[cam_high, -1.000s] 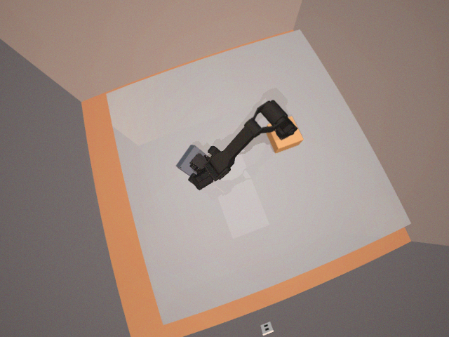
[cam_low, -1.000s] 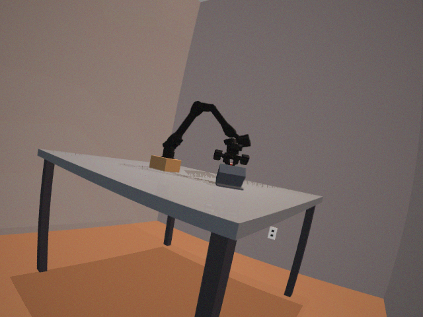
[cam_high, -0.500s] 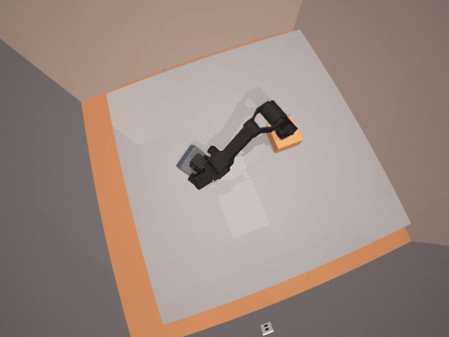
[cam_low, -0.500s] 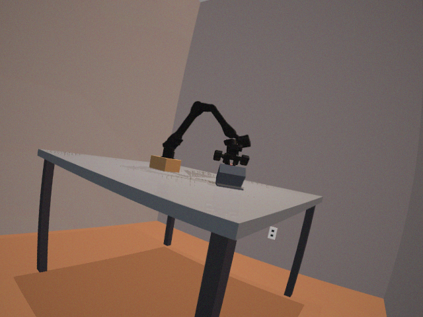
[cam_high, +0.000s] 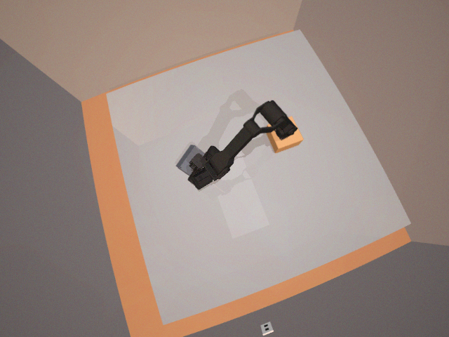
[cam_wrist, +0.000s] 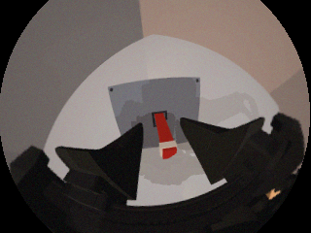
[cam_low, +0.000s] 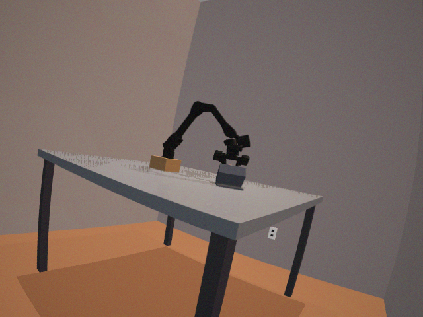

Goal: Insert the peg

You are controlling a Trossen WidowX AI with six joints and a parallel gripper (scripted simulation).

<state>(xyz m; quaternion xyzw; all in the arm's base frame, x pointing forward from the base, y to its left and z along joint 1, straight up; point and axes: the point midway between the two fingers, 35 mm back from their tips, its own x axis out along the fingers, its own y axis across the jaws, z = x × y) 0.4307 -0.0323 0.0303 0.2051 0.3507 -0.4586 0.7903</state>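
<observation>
The red peg is 1 cm behind my gripper tip, 1 cm to the left of it and 1 cm above it. Round my gripper tip: sloped panel: 2 cm ahead, 2 cm to the right, 3 cm below.
</observation>
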